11 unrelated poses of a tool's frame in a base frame.
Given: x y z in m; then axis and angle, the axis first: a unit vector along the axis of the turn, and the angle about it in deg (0 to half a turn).
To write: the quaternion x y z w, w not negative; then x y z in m. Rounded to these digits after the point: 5 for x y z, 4 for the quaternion.
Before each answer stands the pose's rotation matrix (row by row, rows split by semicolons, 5 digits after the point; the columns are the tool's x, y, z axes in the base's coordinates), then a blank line. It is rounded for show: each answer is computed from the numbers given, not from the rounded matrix.
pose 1, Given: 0.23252 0.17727 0.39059 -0.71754 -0.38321 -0.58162 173.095
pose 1, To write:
0.03325 0.61787 0.78558; 0.47802 -0.70011 0.53042; 0.87772 0.35789 -0.31863

-0.7162 -0.3825 -0.5806 0.0602 0.23252 0.17727 0.39059
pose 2, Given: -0.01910 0.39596 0.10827 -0.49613 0.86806 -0.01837 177.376
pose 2, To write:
-0.50692 -0.86004 0.05796; -0.86172 0.50730 -0.00916; -0.02152 -0.05459 -0.99828

-0.4960 0.8678 -0.0184 0.0229 -0.01910 0.39596 0.10827
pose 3, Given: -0.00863 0.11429 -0.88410 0.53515 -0.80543 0.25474 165.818
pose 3, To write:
-0.40548 -0.91133 0.07116; -0.78651 0.30815 -0.53521; 0.46583 -0.27299 -0.84171

0.5311 -0.7993 0.2528 0.1234 -0.00863 0.11429 -0.88410
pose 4, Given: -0.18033 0.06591 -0.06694 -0.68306 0.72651 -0.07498 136.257
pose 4, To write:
0.08119 -0.80291 0.59054; -0.90660 0.18668 0.37846; -0.41411 -0.56611 -0.71276

-0.6339 0.6742 -0.0696 0.3725 -0.18033 0.06591 -0.06694
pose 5, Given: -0.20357 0.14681 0.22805 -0.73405 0.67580 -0.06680 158.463
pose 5, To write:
0.10986 -0.93299 0.34273; -0.98203 -0.04865 0.18234; -0.15344 -0.35661 -0.92157

-0.7211 0.6639 -0.0656 0.1868 -0.20357 0.14681 0.22805
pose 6, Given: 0.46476 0.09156 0.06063 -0.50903 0.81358 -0.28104 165.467
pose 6, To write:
-0.45807 -0.74449 0.48569; -0.88554 0.33463 -0.32224; 0.07738 -0.57771 -0.81256

-0.5049 0.8070 -0.2788 0.1265 0.46476 0.09156 0.06063
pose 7, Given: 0.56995 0.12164 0.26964 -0.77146 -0.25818 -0.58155 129.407
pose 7, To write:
0.33813 0.77495 0.53396; -0.12372 -0.52585 0.84153; 0.93293 -0.35061 -0.08193

-0.6975 -0.2334 -0.5258 0.4273 0.56995 0.12164 0.26964
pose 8, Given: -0.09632 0.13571 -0.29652 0.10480 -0.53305 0.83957 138.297
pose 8, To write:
-0.72742 -0.65611 -0.20094; 0.46097 -0.25032 -0.85138; 0.50830 -0.71194 0.48453

0.0979 -0.4981 0.7846 0.3559 -0.09632 0.13571 -0.29652
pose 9, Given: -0.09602 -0.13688 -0.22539 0.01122 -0.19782 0.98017 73.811
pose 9, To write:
0.27890 -0.94291 -0.18205; 0.93971 0.30703 -0.15061; 0.19791 -0.12906 0.97169

0.0067 -0.1188 0.5886 0.7996 -0.09602 -0.13688 -0.22539
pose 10, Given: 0.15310 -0.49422 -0.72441 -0.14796 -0.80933 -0.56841 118.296
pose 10, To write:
-0.44176 0.67700 -0.58866; -0.32398 0.49149 0.80838; 0.83659 0.54782 0.00222

-0.1270 -0.6948 -0.4880 0.5128 0.15310 -0.49422 -0.72441
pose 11, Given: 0.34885 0.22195 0.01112 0.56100 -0.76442 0.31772 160.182
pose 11, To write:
-0.32997 -0.93999 0.08676; -0.72456 0.19329 -0.66155; 0.60509 -0.28116 -0.74486

0.5526 -0.7530 0.3130 0.1721 0.34885 0.22195 0.01112
